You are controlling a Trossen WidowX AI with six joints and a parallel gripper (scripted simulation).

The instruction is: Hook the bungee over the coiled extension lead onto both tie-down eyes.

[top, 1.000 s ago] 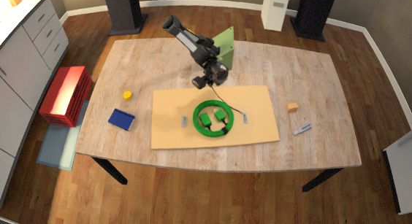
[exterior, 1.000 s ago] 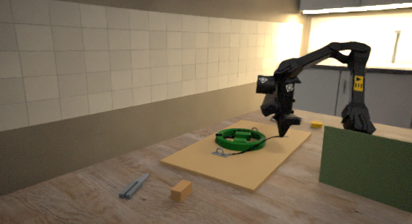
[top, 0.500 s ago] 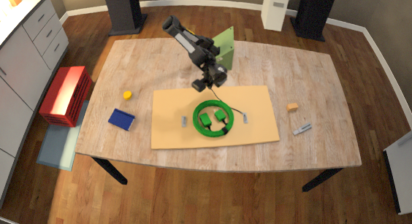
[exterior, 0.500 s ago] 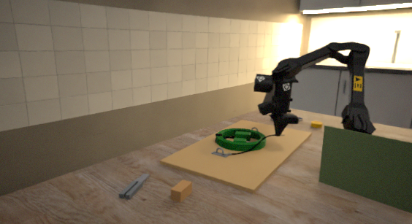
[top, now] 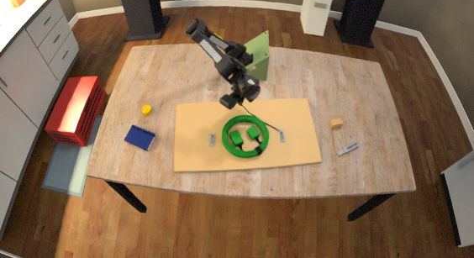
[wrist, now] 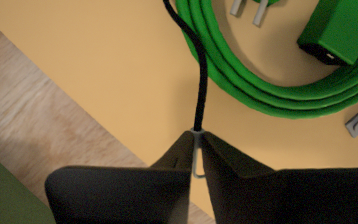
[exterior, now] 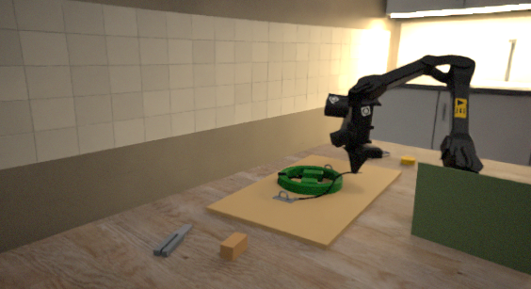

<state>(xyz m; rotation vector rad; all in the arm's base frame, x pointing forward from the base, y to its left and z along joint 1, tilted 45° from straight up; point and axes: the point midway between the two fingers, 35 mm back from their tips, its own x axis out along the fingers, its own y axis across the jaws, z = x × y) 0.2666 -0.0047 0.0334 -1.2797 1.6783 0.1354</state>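
The coiled extension lead lies 130 mm ahead of my hand, 70 mm below it and 30 mm to the left of it. From my hand the other things lie so: grey clamp 500 mm to the left, 160 mm ahead, 100 mm below; yellow disc 440 mm to the right, 90 mm below, 10 mm ahead.
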